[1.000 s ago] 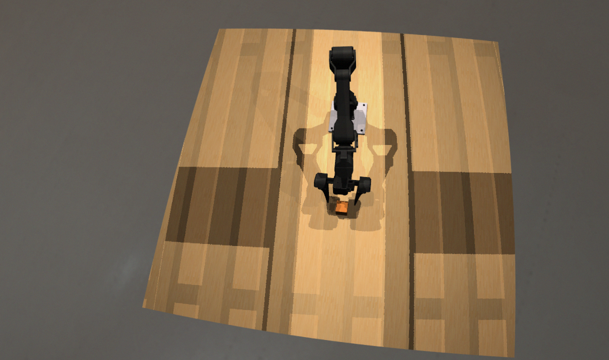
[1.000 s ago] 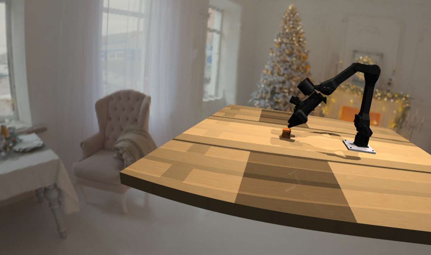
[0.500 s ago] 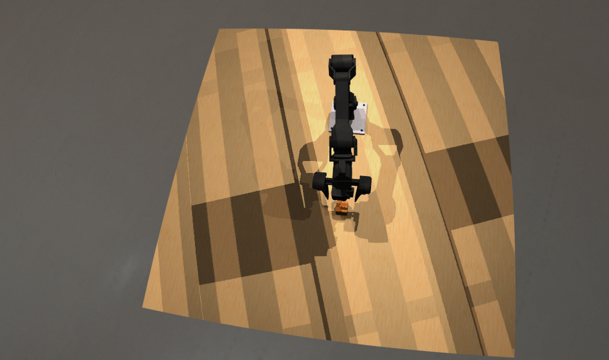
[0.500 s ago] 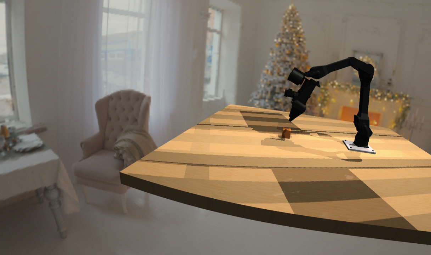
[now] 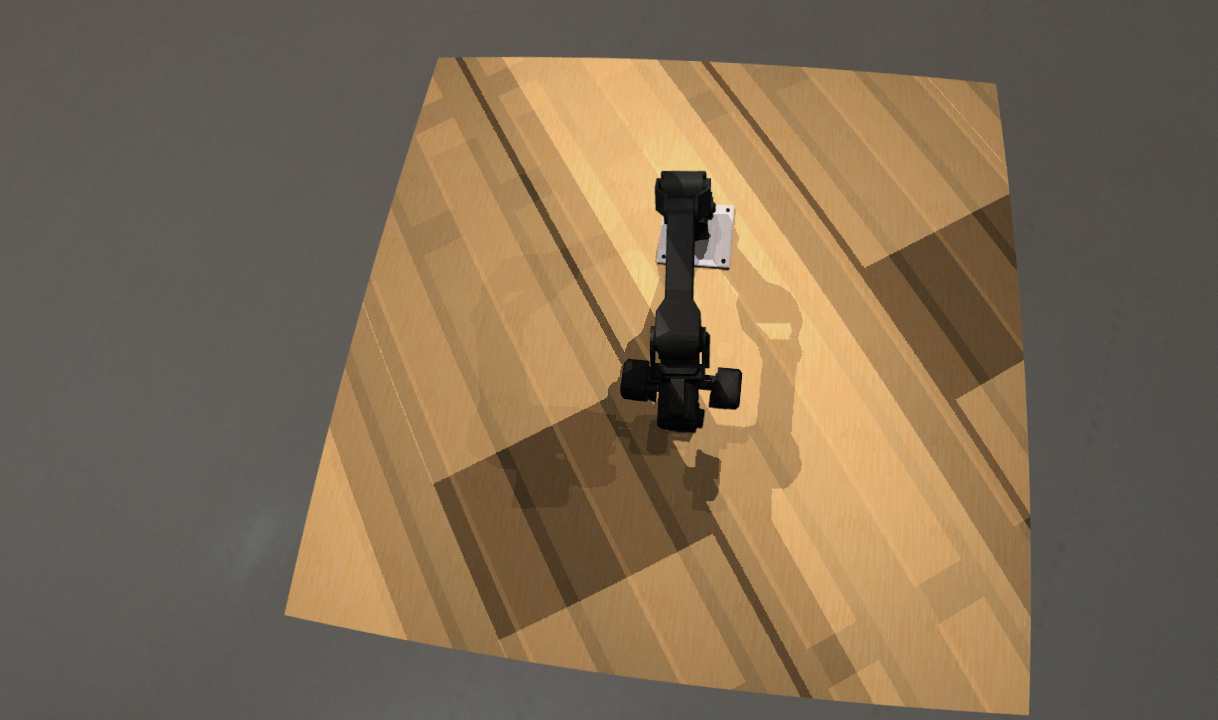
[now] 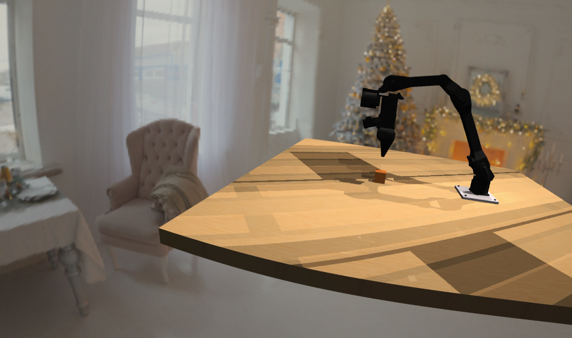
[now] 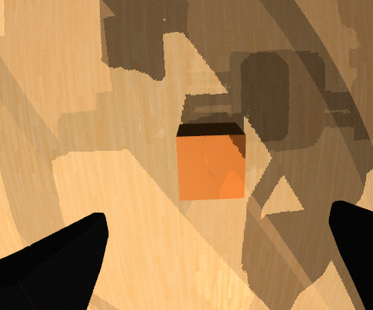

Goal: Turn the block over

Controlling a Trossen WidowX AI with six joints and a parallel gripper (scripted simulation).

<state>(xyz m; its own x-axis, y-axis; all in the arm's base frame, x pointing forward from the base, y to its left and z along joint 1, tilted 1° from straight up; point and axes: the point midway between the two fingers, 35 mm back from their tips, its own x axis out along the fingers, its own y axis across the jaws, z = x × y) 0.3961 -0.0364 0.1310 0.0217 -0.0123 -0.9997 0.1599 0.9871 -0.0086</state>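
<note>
My gripper tip is now 10 mm past the block and 80 mm above it.
</note>
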